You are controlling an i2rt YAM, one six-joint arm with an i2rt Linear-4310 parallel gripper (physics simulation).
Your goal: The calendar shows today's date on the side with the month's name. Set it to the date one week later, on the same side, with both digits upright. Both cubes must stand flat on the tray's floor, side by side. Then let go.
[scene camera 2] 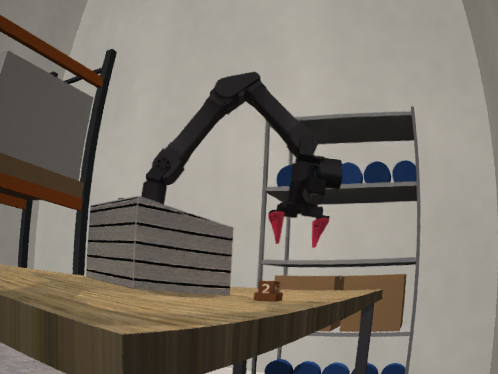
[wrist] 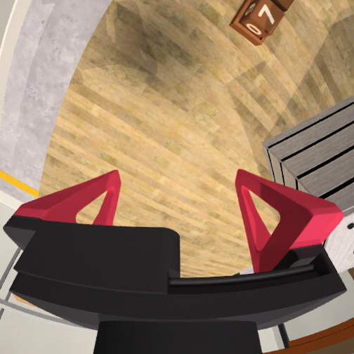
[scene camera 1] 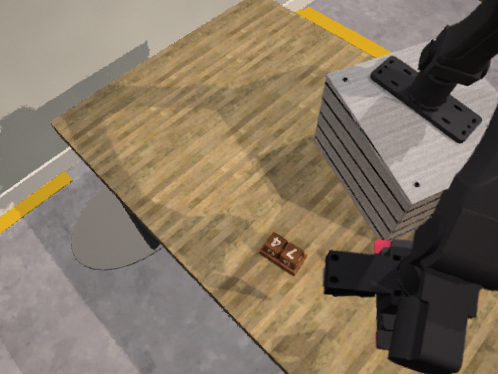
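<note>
The calendar is a small brown tray [scene camera 1: 281, 265] [scene camera 2: 268, 297] [wrist: 240, 25] with two brown cubes side by side. In scene camera 1, one cube [scene camera 1: 274, 242] has a 4 on top and the other cube [scene camera 1: 293, 253] [wrist: 264, 16] has a 7 on top. The wrist view shows a 0 on an end face of the 7 cube; the 4 cube is mostly cut off there. Scene camera 2 shows a 2 on the near cube [scene camera 2: 266, 288]. The side marks in scene camera 1 are too small to read, and no month's name is legible. My gripper [scene camera 2: 295, 245] [wrist: 177, 175] is open and empty, high above the table, away from the calendar.
The arm's base stands on a grey slatted block [scene camera 1: 370, 125] [scene camera 2: 182, 250] [wrist: 320, 155] beside the calendar. The wooden table [scene camera 1: 165, 125] [scene camera 2: 75, 305] [wrist: 165, 125] has an edge on the calendar's other side. A shelf rack [scene camera 2: 416, 225] stands behind the table.
</note>
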